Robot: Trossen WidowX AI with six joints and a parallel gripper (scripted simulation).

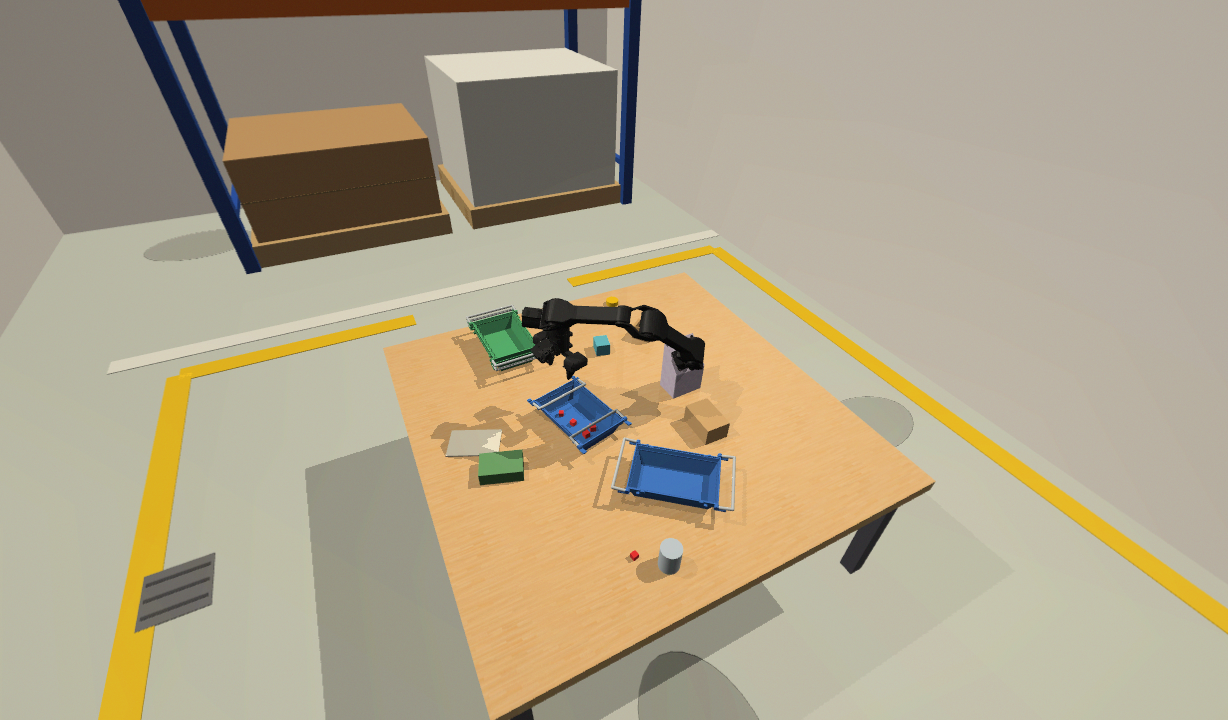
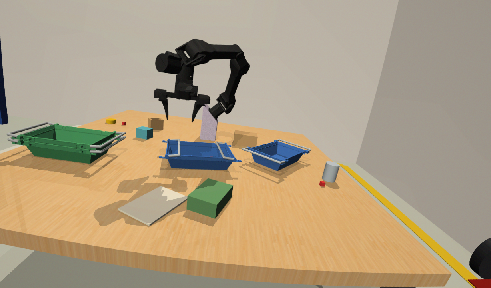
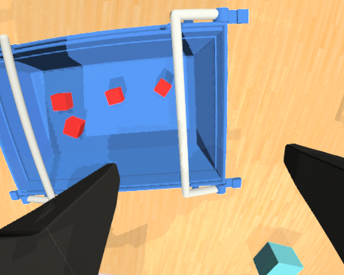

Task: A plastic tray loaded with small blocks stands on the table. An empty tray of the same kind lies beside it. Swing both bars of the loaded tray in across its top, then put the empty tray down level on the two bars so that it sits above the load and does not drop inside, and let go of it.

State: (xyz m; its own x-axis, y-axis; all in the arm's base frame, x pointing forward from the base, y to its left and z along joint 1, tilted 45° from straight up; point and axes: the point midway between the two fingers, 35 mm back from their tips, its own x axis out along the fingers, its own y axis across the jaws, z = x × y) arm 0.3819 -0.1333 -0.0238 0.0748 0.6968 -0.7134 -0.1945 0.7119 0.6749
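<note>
Right now the blue tray is 420 mm to the left of my gripper tip, 130 mm behind it and 120 mm below it. Also, from my gripper tip: cream sheet: 290 mm ahead, 160 mm below, 10 mm to the right; teal cube: 270 mm behind, 200 mm to the right, 140 mm below; green block: 260 mm ahead, 140 mm below, 130 mm to the left.
</note>
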